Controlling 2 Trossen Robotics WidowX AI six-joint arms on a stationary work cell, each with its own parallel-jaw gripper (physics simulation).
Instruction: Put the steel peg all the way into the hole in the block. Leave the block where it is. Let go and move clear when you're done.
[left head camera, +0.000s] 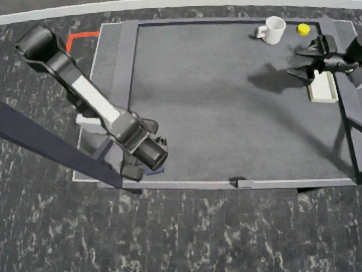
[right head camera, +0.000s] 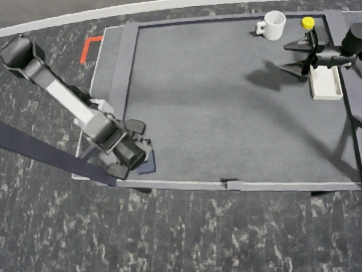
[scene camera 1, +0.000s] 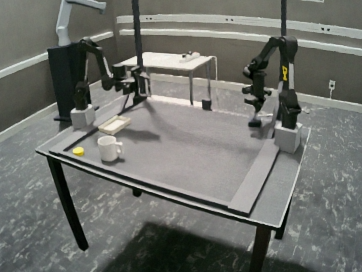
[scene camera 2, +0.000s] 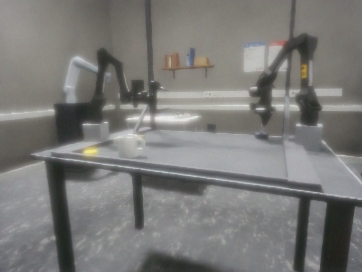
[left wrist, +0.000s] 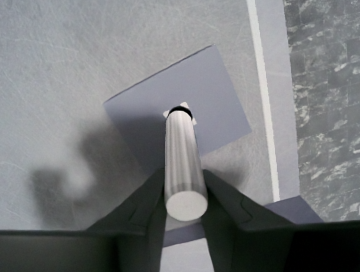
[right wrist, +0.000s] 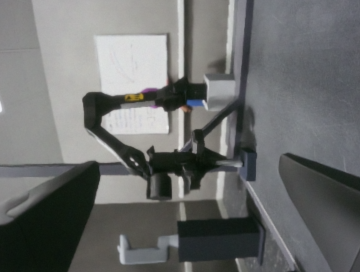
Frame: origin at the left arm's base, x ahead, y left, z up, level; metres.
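Where they show: left gripper, fingertip midpoint: (scene camera 1: 257, 111) (scene camera 2: 264, 125) (left wrist: 181, 177) (right wrist: 225, 160); right gripper, fingertip midpoint: (left head camera: 290, 62) (right head camera: 280, 57) (scene camera 1: 151, 87) (scene camera 2: 169, 99) (right wrist: 190, 165); left arm's base, link origin: (scene camera 1: 289, 125) (scene camera 2: 309, 124) (right wrist: 205, 91); right arm's base, link origin: (scene camera 1: 81, 108) (scene camera 2: 95, 123).
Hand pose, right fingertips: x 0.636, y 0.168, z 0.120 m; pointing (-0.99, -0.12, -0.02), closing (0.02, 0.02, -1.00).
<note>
Things, the pixels of their top centre, and the offset from my right fingertips.
- steel peg, top centre: (left wrist: 187, 195) (right wrist: 215, 163) 0.414 m back, 0.305 m right, 0.121 m down
- blue-grey block, top centre: (left wrist: 179, 118) (right wrist: 243, 164) (left head camera: 152, 161) (right head camera: 144, 161) (scene camera 1: 254, 119) (scene camera 2: 261, 133) 0.409 m back, 0.307 m right, 0.199 m down
- white mug, top centre: (scene camera 2: 131, 136) (scene camera 1: 109, 140) (right head camera: 271, 18) (left head camera: 272, 24) 0.003 m back, 0.305 m left, 0.138 m down
- yellow disc, top centre: (scene camera 1: 77, 150) (right head camera: 308, 21) (left head camera: 304, 28) 0.166 m ahead, 0.375 m left, 0.205 m down
- cream tray, top centre: (right head camera: 326, 78) (left head camera: 322, 82) (scene camera 1: 114, 122) 0.210 m ahead, 0.083 m left, 0.199 m down
The steel peg (left wrist: 181, 150) (right wrist: 231, 163) is held in the left gripper (left wrist: 185, 182) (scene camera 2: 265, 123). The fingers are shut on it near its top end. The blue-grey block (left wrist: 145, 102) (right wrist: 249, 165) (right head camera: 148, 162) (left head camera: 156, 171) (scene camera 2: 261, 135) lies flat on the table. In the left wrist view the peg's lower end is at the hole, with a dark crescent of the hole showing behind it. Most of the peg stands out above the block; how deep its tip sits is hidden. The right gripper (left head camera: 292, 61) (right head camera: 283, 58) is open and empty, far from the block.
A white mug (left head camera: 274, 30) (scene camera 1: 109, 148) and a yellow disc (left head camera: 303, 29) (scene camera 1: 78, 151) stand near the far right corner in the left head view. A cream tray (left head camera: 323, 99) (right head camera: 326, 95) lies by the right gripper. A raised rail (left head camera: 200, 184) runs along the table edge near the block.
</note>
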